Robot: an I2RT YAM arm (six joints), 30 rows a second.
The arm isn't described. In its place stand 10 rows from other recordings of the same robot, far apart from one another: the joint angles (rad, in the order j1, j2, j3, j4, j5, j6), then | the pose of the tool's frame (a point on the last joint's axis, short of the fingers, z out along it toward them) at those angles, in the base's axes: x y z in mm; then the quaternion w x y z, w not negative.
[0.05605, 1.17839, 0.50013, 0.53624, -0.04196, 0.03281] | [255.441 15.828 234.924 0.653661 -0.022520 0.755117 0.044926]
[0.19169, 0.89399, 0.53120, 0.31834, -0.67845, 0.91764] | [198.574 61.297 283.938 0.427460 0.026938 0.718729 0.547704]
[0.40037, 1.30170, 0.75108, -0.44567, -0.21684, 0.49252] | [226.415 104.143 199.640 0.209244 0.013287 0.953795 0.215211]
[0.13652, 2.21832, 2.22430, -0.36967, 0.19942, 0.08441] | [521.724 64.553 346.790 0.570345 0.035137 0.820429 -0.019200]
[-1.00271, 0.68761, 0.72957, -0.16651, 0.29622, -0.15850] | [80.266 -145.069 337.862 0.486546 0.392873 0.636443 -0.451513]
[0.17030, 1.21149, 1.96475, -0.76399, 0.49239, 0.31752] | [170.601 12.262 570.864 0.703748 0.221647 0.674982 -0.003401]
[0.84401, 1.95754, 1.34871, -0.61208, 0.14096, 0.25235] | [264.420 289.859 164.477 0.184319 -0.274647 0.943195 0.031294]
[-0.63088, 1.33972, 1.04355, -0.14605, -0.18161, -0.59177] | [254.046 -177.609 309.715 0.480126 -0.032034 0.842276 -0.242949]
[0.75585, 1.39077, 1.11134, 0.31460, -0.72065, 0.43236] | [220.720 240.330 366.877 0.420792 -0.355015 0.600628 0.579779]
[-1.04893, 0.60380, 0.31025, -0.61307, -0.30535, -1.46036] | [69.647 -99.648 164.932 0.236831 -0.239397 0.904538 -0.261555]
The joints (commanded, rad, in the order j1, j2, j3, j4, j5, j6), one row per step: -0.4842 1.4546 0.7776 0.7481 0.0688 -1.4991; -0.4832 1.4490 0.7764 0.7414 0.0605 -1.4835; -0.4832 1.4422 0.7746 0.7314 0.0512 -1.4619; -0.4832 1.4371 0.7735 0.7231 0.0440 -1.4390; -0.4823 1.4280 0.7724 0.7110 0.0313 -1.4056; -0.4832 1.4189 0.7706 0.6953 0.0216 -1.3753; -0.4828 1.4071 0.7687 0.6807 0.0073 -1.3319; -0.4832 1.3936 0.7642 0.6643 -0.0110 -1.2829; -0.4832 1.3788 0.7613 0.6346 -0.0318 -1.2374; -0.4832 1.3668 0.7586 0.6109 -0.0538 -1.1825; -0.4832 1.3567 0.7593 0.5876 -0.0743 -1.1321; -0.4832 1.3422 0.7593 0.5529 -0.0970 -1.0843; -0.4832 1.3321 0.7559 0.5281 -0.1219 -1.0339; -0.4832 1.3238 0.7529 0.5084 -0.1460 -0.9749
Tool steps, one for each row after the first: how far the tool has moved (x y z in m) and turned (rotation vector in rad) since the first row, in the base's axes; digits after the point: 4 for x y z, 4 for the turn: -0.0006 0.0010 0.0006 0.0138 -0.0058 0.0104; -0.0015 0.0018 0.0010 0.0341 -0.0122 0.0211; -0.0021 0.0025 0.0012 0.0554 -0.0198 0.0297; -0.0031 0.0038 0.0023 0.0855 -0.0325 0.0452; -0.0045 0.0046 0.0027 0.1154 -0.0398 0.0554; -0.0060 0.0062 0.0040 0.1550 -0.0561 0.0721; -0.0081 0.0078 0.0047 0.2012 -0.0721 0.0918; -0.0101 0.0097 0.0048 0.2503 -0.0764 0.1125; -0.0118 0.0115 0.0048 0.3067 -0.0873 0.1342; -0.0129 0.0129 0.0054 0.3589 -0.0972 0.1537; -0.0149 0.0148 0.0058 0.4137 -0.0984 0.1730; -0.0164 0.0166 0.0048 0.4707 -0.1015 0.1937; -0.0177 0.0183 0.0040 0.5341 -0.1108 0.2133
